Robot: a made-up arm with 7 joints. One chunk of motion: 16 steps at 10 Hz.
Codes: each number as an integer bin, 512 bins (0 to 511) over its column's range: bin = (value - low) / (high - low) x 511, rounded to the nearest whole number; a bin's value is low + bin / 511 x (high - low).
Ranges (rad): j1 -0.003..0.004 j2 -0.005..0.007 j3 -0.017..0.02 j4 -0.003..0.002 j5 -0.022..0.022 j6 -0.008..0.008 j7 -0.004..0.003
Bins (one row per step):
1: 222 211 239 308 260 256 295
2: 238 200 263 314 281 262 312
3: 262 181 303 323 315 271 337
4: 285 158 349 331 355 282 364
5: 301 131 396 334 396 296 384
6: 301 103 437 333 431 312 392
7: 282 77 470 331 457 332 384
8: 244 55 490 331 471 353 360
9: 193 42 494 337 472 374 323
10: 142 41 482 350 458 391 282
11: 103 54 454 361 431 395 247
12: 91 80 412 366 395 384 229
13: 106 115 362 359 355 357 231
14: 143 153 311 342 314 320 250
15: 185 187 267 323 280 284 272
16: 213 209 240 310 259 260 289
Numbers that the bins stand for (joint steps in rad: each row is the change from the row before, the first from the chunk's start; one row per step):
1: 0.00004 -0.00005 0.00031 0.00001 0.00039 0.00002 0.00004
2: 0.00026 -0.00030 0.00204 0.00007 0.00220 0.00020 0.00027
3: 0.00059 -0.00075 0.00494 0.00016 0.00512 0.00049 0.00062
4: 0.00090 -0.00129 0.00827 0.00024 0.00857 0.00083 0.00099
5: 0.00112 -0.00192 0.01167 0.00027 0.01210 0.00127 0.00126
6: 0.00112 -0.00258 0.01464 0.00026 0.01511 0.00177 0.00137
7: 0.00086 -0.00319 0.01703 0.00024 0.01735 0.00240 0.00126
8: 0.00034 -0.00371 0.01848 0.00024 0.01856 0.00305 0.00093
9: -0.00036 -0.00401 0.01877 0.00030 0.01864 0.00371 0.00042
10: -0.00105 -0.00404 0.01790 0.00042 0.01744 0.00424 -0.00014
11: -0.00159 -0.00373 0.01587 0.00053 0.01511 0.00437 -0.00062
12: -0.00175 -0.00312 0.01283 0.00058 0.01201 0.00402 -0.00086
13: -0.00155 -0.00230 0.00921 0.00051 0.00857 0.00318 -0.00084
14: -0.00104 -0.00141 0.00552 0.00035 0.00504 0.00202 -0.00058
15: -0.00047 -0.00061 0.00233 0.00016 0.00211 0.00089 -0.00027
16: -0.00008 -0.00009 0.00038 0.00003 0.00030 0.00014 -0.00004

